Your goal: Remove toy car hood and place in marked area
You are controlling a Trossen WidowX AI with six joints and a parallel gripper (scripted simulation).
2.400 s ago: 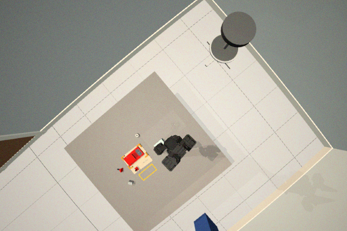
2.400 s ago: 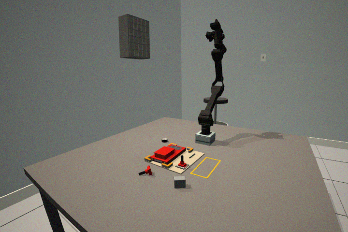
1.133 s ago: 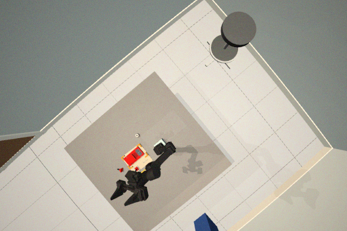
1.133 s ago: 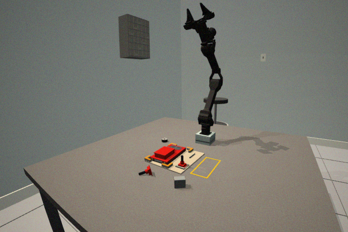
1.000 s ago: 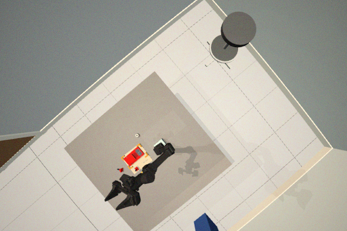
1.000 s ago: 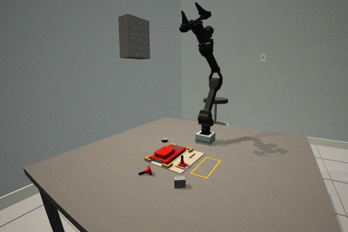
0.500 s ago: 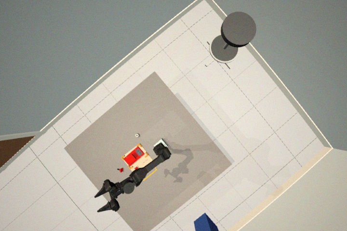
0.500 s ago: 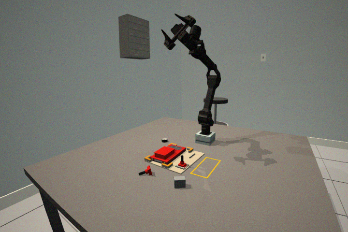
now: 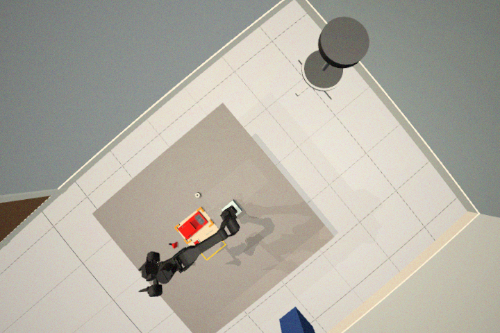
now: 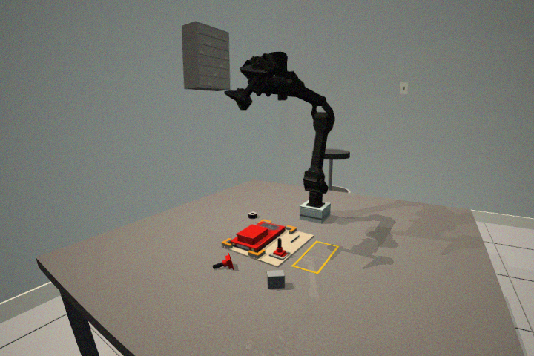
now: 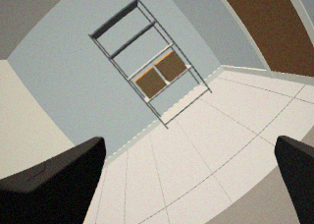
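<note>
Now: the red hood 490 mm below my gripper tip, 90 mm behind it and 10 mm to the right of it. From my gripper tip the other things lie so: black ring (520 mm below, 300 mm behind, 160 mm to the right).
</note>
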